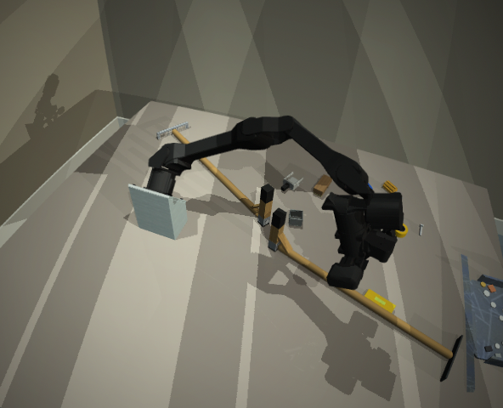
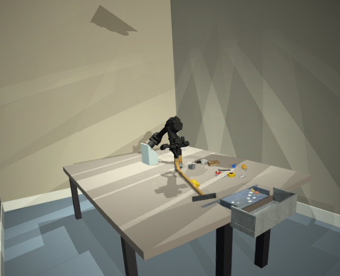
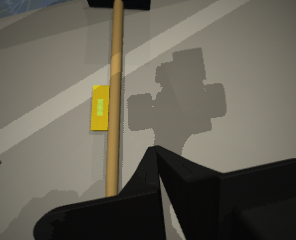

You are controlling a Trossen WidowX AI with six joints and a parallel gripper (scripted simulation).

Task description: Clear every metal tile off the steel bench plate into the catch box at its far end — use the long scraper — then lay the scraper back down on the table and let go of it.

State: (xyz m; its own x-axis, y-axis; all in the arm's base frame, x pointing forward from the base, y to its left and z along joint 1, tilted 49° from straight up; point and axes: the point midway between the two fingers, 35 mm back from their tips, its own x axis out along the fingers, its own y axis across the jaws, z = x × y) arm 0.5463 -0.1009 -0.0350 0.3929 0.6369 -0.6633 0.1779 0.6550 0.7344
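My gripper tip is 40 mm short of the long scraper, 50 mm to the right of it and 110 mm above it. From my gripper tip the other things lie so: yellow tape roll (140 mm ahead, 350 mm to the left, 160 mm below); small grey box (200 mm behind, 270 mm to the left, 160 mm below); yellow spirit level (100 mm ahead, 60 mm to the left, 150 mm below).
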